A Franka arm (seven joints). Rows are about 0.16 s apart.
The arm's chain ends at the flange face. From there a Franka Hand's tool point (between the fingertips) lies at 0.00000 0.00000 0.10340 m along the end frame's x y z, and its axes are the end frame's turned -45 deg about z.
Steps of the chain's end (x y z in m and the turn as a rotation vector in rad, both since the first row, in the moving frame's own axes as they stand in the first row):
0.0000, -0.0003, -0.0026, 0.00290, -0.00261, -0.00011
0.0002, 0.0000, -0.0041, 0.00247, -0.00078, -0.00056
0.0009, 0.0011, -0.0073, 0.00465, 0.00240, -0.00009
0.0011, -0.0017, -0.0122, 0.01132, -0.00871, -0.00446
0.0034, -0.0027, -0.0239, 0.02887, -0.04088, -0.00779
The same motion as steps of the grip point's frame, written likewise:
0.0002, -0.0006, -0.0026, 0.00390, 0.00021, -0.00011
0.0003, -0.0001, -0.0041, 0.00230, 0.00120, -0.00056
0.0004, 0.0012, -0.0073, 0.00159, 0.00499, -0.00009
0.0022, -0.0019, -0.0122, 0.01416, 0.00185, -0.00446
0.0034, -0.0046, -0.0240, 0.04932, -0.00849, -0.00779

